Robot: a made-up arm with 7 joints. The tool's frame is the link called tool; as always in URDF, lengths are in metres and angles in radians. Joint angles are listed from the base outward.
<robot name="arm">
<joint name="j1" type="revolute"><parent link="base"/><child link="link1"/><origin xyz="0 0 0.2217" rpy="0 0 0"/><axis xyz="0 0 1"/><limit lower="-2.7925" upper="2.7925"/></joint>
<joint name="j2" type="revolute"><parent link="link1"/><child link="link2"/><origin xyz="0 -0.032 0.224" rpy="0 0 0"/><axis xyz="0 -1 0"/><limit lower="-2.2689" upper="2.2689"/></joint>
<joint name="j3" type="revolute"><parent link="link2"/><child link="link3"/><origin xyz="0 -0.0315 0.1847" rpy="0 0 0"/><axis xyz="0 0 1"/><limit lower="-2.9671" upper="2.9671"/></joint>
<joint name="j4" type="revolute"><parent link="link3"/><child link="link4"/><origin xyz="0.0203 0.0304 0.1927" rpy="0 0 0"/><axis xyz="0 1 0"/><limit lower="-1.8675" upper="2.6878"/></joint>
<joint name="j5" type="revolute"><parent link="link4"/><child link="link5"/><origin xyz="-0.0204 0.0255 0.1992" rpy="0 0 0"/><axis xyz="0 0 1"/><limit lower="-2.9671" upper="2.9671"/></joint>
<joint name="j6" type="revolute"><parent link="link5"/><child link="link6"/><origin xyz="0 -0.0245 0.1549" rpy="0 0 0"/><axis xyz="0 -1 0"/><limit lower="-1.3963" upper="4.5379"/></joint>
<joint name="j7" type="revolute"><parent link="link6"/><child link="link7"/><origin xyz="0.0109 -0.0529 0.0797" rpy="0 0 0"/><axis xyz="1 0 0"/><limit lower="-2.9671" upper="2.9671"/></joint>
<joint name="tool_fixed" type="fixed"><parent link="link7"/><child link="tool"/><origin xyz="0 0 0" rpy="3.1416 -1.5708 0"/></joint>
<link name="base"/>
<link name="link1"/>
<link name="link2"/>
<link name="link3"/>
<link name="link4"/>
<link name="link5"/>
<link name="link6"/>
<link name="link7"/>
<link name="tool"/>
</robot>
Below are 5 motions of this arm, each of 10 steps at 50 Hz.
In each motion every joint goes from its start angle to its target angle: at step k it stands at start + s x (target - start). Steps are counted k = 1, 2, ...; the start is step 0. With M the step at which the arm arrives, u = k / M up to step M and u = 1 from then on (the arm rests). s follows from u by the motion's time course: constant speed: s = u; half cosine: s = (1 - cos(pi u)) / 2; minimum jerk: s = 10 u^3 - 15 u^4 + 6 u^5.
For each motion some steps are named. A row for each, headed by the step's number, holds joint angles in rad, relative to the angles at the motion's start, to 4 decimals.
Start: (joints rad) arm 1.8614 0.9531 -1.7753 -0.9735 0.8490 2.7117 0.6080
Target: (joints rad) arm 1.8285 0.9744 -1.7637 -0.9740 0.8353 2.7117 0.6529
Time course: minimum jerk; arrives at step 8
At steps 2, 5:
2: -0.0034 0.0022 0.0012 -0.0001 -0.0014 0.0000 0.0046
5: -0.0238 0.0154 0.0084 -0.0004 -0.0099 0.0000 0.0325

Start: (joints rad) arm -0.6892 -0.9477 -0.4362 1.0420 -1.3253 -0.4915 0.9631
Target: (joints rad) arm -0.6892 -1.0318 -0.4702 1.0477 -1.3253 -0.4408 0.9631
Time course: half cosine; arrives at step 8
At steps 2, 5, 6, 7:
2: 0.0000 -0.0123 -0.0050 0.0008 0.0000 0.0074 0.0000
5: 0.0000 -0.0581 -0.0235 0.0039 0.0000 0.0351 0.0000
6: 0.0000 -0.0718 -0.0290 0.0049 0.0000 0.0433 0.0000
7: 0.0000 -0.0809 -0.0327 0.0055 0.0000 0.0488 0.0000

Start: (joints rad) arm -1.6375 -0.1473 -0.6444 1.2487 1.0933 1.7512 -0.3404
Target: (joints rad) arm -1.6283 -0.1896 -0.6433 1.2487 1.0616 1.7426 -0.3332
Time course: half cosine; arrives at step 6
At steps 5, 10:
5: 0.0086 -0.0395 0.0010 0.0000 -0.0296 -0.0080 0.0067
10: 0.0092 -0.0423 0.0011 0.0000 -0.0317 -0.0086 0.0072

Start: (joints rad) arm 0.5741 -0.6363 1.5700 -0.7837 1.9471 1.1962 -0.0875
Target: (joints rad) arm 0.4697 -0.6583 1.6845 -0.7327 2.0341 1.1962 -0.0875
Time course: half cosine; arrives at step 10
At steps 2, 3, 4, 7, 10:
2: -0.0100 -0.0021 0.0109 0.0049 0.0083 0.0000 0.0000
3: -0.0215 -0.0045 0.0236 0.0105 0.0179 0.0000 0.0000
4: -0.0361 -0.0076 0.0396 0.0176 0.0301 0.0000 0.0000
7: -0.0829 -0.0175 0.0909 0.0405 0.0691 0.0000 0.0000
10: -0.1044 -0.0220 0.1145 0.0510 0.0870 0.0000 0.0000

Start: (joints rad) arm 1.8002 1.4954 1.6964 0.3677 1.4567 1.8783 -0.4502
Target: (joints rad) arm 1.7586 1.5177 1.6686 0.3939 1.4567 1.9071 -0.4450
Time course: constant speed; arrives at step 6
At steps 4, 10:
4: -0.0277 0.0149 -0.0185 0.0175 0.0000 0.0192 0.0035
10: -0.0416 0.0223 -0.0278 0.0262 0.0000 0.0288 0.0052

